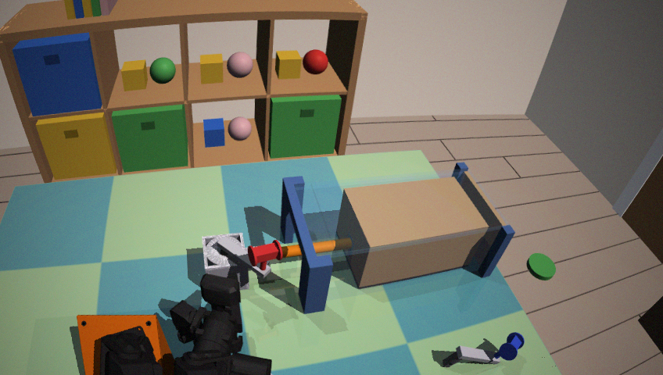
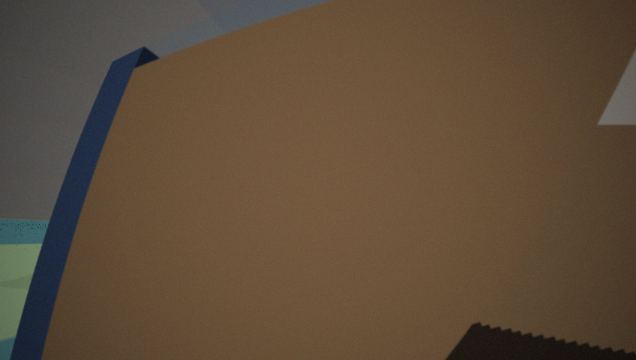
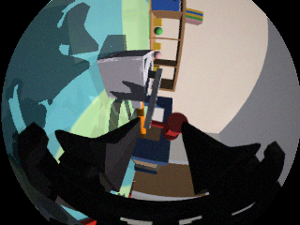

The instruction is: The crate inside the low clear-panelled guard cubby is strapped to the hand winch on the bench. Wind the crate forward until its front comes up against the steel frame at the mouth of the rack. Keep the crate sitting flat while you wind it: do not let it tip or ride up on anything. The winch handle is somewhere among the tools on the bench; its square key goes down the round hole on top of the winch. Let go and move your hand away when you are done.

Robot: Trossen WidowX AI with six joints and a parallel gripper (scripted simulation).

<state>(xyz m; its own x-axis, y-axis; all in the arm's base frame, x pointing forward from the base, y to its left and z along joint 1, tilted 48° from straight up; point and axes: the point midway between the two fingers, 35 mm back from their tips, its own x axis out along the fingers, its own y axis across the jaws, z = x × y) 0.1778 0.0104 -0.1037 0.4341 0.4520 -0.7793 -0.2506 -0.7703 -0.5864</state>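
Now: the crank handle 70 mm to the left of my gripper tip, 40 mm ahead of it and 20 mm below it. Round my gripper tip: blue frame: 160 mm ahead, 100 mm to the left, 20 mm below; then red knob: 70 mm ahead, 40 mm to the left, 10 mm above; then grey winch: 110 mm to the left, 100 mm below, 10 mm behind.
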